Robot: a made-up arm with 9 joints. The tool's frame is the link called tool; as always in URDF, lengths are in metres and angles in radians. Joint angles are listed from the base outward. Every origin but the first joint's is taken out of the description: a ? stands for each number. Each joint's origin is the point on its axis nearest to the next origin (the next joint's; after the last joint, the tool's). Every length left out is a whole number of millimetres.
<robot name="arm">
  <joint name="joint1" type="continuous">
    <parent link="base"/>
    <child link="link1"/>
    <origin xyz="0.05 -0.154 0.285" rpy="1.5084 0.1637 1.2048"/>
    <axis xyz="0 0 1"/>
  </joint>
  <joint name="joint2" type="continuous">
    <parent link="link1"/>
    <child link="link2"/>
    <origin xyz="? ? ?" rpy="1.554 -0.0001 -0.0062"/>
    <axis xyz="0 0 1"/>
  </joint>
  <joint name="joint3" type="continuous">
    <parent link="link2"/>
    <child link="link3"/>
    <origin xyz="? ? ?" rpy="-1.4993 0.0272 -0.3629"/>
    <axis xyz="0 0 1"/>
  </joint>
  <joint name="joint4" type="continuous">
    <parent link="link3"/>
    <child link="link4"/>
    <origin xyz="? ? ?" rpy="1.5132 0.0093 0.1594"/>
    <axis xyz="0 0 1"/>
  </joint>
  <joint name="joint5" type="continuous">
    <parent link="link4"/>
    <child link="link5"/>
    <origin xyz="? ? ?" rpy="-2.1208 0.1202 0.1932"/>
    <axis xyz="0 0 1"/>
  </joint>
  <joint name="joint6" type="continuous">
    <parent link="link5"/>
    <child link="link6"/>
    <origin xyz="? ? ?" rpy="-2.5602 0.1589 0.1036"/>
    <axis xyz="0 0 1"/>
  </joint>
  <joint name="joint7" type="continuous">
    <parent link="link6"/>
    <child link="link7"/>
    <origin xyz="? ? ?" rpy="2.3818 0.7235 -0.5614"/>
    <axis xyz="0 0 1"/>
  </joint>
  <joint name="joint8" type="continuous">
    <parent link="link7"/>
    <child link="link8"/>
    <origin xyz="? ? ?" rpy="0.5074 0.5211 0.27"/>
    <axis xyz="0 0 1"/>
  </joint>
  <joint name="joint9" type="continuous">
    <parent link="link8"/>
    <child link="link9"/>
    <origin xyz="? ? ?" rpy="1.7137 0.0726 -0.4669"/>
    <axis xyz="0 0 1"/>
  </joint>
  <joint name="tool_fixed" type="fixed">
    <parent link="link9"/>
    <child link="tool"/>
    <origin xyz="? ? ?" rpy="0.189 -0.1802 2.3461"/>
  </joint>
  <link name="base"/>
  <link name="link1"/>
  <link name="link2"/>
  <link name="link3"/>
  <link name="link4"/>
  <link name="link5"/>
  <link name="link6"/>
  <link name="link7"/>
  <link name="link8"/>
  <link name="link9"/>
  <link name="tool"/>
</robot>
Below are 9 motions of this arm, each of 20 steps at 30 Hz.
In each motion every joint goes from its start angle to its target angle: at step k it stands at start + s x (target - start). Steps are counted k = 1, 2, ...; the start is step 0. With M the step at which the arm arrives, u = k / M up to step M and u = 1 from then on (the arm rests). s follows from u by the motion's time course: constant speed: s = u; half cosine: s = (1 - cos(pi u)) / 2; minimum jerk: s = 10 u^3 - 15 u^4 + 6 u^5.
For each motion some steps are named. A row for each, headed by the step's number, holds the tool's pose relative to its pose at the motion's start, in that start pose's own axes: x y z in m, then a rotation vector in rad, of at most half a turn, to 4 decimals.
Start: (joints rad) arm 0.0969 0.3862 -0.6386 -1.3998 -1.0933 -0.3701 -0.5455 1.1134 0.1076
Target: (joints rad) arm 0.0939 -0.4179 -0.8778 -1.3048 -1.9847 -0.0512 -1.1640 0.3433 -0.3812
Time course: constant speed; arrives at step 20
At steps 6, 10, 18, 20:
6: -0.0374 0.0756 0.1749 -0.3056 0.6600 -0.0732
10: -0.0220 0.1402 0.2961 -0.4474 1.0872 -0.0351
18: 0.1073 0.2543 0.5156 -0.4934 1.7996 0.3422
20: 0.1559 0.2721 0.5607 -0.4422 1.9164 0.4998

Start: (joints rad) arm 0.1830 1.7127 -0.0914 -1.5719 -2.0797 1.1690 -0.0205 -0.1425 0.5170
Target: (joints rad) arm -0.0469 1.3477 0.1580 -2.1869 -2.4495 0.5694 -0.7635 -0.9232 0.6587
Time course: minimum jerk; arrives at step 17
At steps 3, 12, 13, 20:
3: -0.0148 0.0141 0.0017 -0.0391 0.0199 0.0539
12: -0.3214 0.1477 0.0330 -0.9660 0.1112 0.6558
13: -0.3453 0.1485 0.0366 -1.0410 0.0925 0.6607
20: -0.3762 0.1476 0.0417 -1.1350 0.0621 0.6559

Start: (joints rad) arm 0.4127 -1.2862 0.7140 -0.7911 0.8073 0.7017 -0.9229 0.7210 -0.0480
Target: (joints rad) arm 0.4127 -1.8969 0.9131 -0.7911 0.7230 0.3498 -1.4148 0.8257 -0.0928
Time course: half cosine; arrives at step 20
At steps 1, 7, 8, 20:
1: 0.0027 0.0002 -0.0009 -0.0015 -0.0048 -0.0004
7: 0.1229 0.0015 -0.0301 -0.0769 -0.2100 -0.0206
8: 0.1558 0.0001 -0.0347 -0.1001 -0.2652 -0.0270
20: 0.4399 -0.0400 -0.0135 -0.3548 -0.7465 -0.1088

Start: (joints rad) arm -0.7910 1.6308 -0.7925 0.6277 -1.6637 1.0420 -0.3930 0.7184 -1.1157
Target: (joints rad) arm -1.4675 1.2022 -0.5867 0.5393 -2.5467 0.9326 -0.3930 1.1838 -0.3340
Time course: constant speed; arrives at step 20
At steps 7, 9, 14, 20:
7: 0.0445 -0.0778 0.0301 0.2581 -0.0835 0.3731
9: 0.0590 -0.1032 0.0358 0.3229 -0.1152 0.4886
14: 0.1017 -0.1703 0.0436 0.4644 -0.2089 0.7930
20: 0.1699 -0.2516 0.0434 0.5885 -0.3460 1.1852

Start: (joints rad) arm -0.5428 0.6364 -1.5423 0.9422 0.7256 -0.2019 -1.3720 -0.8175 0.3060
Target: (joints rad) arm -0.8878 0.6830 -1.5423 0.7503 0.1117 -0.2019 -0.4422 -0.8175 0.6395
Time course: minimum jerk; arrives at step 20
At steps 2, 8, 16, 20:
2: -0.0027 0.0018 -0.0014 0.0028 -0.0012 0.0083
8: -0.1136 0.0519 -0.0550 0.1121 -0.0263 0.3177
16: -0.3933 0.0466 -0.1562 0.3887 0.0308 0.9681
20: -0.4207 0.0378 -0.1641 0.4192 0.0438 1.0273

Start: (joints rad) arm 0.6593 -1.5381 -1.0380 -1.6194 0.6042 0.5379 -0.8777 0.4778 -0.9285
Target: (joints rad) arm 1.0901 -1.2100 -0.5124 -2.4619 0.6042 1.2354 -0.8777 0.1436 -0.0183
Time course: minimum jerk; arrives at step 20
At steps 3, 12, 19, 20:
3: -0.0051 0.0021 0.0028 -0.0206 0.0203 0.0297
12: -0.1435 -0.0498 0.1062 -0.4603 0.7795 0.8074
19: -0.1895 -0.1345 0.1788 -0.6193 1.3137 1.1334
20: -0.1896 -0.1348 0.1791 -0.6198 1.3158 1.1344

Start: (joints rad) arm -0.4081 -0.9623 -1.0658 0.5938 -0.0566 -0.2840 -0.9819 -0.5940 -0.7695
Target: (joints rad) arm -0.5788 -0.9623 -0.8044 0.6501 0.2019 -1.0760 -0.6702 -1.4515 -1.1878
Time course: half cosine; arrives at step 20
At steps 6, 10, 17, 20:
6: 0.0602 0.0378 0.0006 -0.0595 0.0518 -0.2540
10: 0.1478 0.0727 -0.0004 -0.1308 0.1369 -0.5907
17: 0.2703 0.0852 -0.0048 -0.1996 0.2781 -1.0423
20: 0.2835 0.0839 -0.0055 -0.2044 0.2954 -1.0929

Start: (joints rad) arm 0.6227 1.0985 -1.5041 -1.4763 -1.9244 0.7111 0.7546 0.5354 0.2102
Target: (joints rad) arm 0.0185 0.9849 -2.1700 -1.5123 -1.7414 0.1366 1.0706 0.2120 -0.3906
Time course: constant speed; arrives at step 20
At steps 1, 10, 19, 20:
1: 0.0005 -0.0209 -0.0038 -0.0162 -0.0056 -0.0687
10: 0.0058 -0.2306 0.0008 -0.1700 -0.1443 -0.6626
19: -0.0052 -0.4596 0.0945 -0.3064 -0.4354 -1.1687
20: -0.0084 -0.4842 0.1112 -0.3191 -0.4762 -1.2167

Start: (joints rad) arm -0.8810 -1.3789 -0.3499 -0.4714 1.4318 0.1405 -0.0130 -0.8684 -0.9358
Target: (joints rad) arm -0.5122 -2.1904 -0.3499 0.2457 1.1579 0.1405 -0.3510 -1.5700 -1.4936
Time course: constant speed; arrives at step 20
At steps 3, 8, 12, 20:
3: -0.0183 -0.0357 -0.0321 -0.2398 -0.0655 -0.0436
8: -0.0520 -0.1003 -0.0719 -0.6278 -0.1993 -0.0919
12: -0.0813 -0.1535 -0.0911 -0.9235 -0.3291 -0.1023
20: -0.1425 -0.2529 -0.0985 -1.4551 -0.6499 -0.0249

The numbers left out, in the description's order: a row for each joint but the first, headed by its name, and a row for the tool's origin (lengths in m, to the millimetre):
joint2: 0.015 -0.037 0
joint3: -0.014 -0.106 0
joint4: -0.037 0.309 0
joint5: 0.053 -0.096 0
joint6: 0.03 0.43 0
joint7: -0.12 -0.028 0
joint8: 0.04 0.113 0
joint9: 0.006 -0.018 0
tool: -0.044 -0.019 0

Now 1 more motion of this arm.
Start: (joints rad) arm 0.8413 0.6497 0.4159 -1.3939 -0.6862 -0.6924 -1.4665 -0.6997 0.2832
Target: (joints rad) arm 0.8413 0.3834 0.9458 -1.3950 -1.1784 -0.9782 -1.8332 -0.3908 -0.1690
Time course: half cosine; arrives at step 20
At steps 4, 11, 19, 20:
4: -0.0080 -0.0145 0.0257 0.0146 -0.0490 -0.0460
11: -0.0348 -0.1047 0.1359 0.1139 -0.2930 -0.3224
19: -0.0443 -0.1954 0.2001 0.2238 -0.4895 -0.6155
20: -0.0444 -0.1968 0.2008 0.2255 -0.4922 -0.6201

